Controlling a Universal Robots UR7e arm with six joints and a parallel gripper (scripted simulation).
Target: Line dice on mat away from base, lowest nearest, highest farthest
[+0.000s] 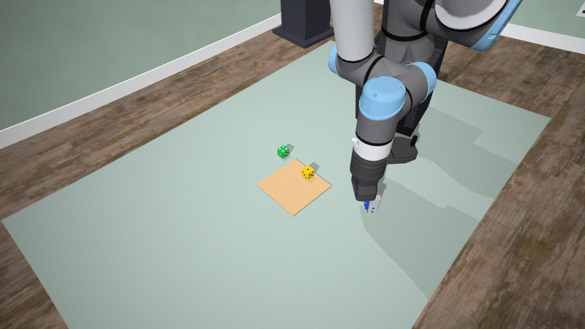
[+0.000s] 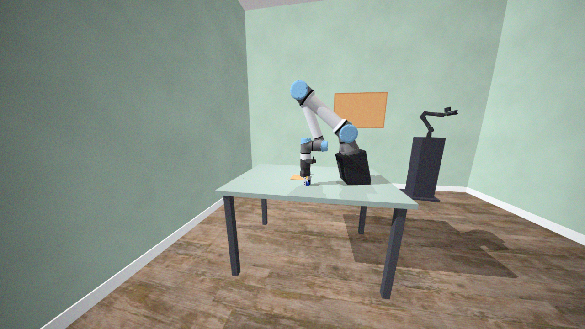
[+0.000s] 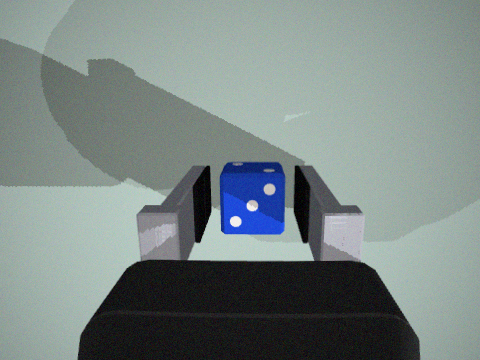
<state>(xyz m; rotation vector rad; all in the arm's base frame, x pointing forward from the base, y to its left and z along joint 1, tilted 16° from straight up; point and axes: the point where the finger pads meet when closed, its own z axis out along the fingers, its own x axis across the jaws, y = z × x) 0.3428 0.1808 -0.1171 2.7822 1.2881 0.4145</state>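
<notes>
My gripper is now 10 mm above the blue die. Also, from my hand: yellow die 40 mm ahead, 180 mm to the right; then green die 30 mm ahead, 290 mm to the right, 10 mm below; then orange mat 90 mm ahead, 180 mm to the right, 20 mm below.
</notes>
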